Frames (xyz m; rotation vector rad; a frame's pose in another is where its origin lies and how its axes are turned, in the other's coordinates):
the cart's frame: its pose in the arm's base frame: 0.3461 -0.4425 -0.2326 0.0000 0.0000 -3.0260
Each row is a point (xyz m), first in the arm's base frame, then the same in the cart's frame.
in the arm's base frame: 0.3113 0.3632 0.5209
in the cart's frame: -0.0584 -0.8043 0.7535
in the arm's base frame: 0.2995 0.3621 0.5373
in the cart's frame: -0.0465 -0.8046 0.7699
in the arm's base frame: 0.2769 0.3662 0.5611
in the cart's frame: -0.0245 -0.8113 0.7937
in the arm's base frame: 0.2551 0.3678 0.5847
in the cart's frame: -0.0031 -0.8154 0.8173
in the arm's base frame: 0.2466 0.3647 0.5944
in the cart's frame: 0.0057 -0.8133 0.8270
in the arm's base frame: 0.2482 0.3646 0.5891
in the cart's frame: 0.0042 -0.8130 0.8217
